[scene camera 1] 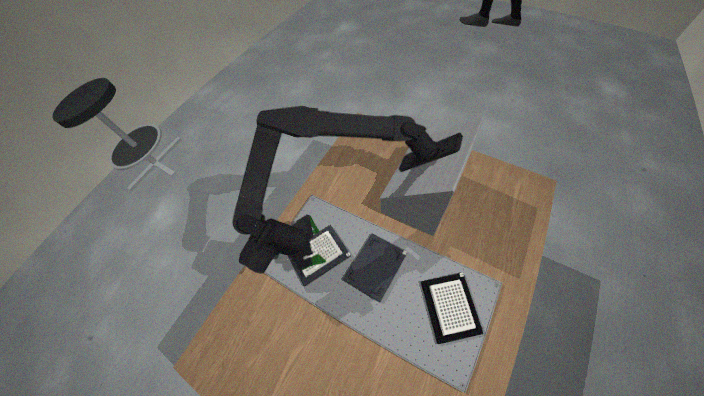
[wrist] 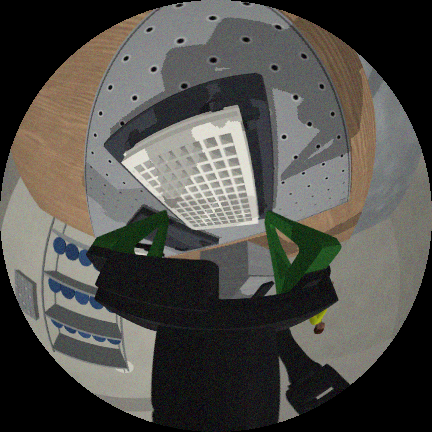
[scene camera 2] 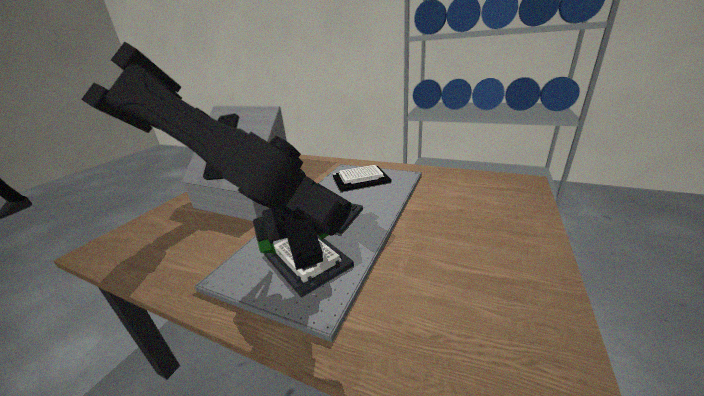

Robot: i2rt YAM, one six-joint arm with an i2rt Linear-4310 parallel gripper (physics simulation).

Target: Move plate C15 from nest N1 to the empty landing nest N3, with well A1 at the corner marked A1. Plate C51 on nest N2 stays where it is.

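My gripper (scene camera 1: 316, 243) (scene camera 2: 295, 241) (wrist: 216, 215) is open, its green fingers on either side of a white well plate (scene camera 1: 327, 245) (scene camera 2: 327, 253) (wrist: 220, 170), close above it. That plate sits in a dark nest (scene camera 1: 327, 267) (scene camera 2: 303, 289) (wrist: 267, 150) at one end of the board. The empty nest (scene camera 1: 375, 267) (scene camera 2: 352, 220) (wrist: 192, 237) is in the middle. Another white plate (scene camera 1: 452, 307) (scene camera 2: 361, 174) sits in the nest (scene camera 1: 432, 310) at the other end. Plate and nest labels are not readable. The arm hides part of the near plate in the scene views.
The nests stand on a grey perforated board (scene camera 1: 390, 325) (scene camera 2: 225, 285) on a wooden table (scene camera 2: 475, 250). A large grey block (scene camera 1: 417, 210) (scene camera 2: 215, 200) stands behind the board near the arm's base. A stool (scene camera 1: 85, 102) and a rack (scene camera 2: 406, 100) stand off the table.
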